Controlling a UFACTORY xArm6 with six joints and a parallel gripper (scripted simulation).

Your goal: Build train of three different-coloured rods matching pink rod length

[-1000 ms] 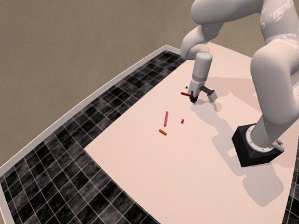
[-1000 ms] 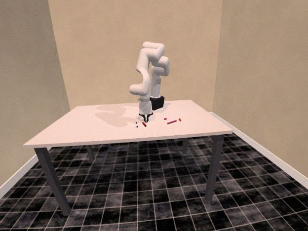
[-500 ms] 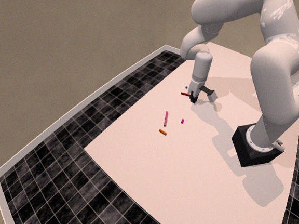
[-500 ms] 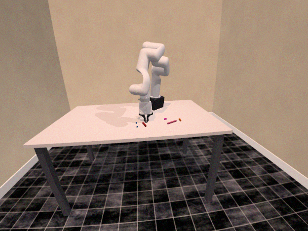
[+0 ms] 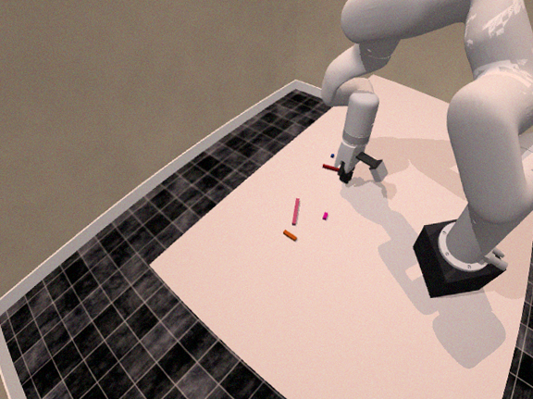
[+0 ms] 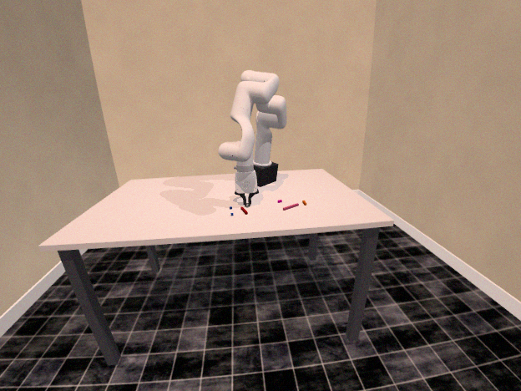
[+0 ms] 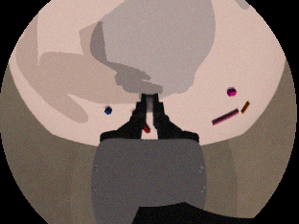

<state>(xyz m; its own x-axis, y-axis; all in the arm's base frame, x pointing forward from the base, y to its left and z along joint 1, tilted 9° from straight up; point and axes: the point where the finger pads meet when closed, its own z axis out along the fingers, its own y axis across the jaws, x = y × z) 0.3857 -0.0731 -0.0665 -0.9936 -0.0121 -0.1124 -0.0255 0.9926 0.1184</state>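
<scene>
My gripper is now 4 cm past the magenta rod, 16 cm to the right of it and 2 cm above it. From my hand the other things lie so: blue rod (10 cm ahead, 7 cm to the right, 2 cm below); red rod (6 cm ahead, 1 cm to the right, 2 cm below); grey rod (2 cm below).
</scene>
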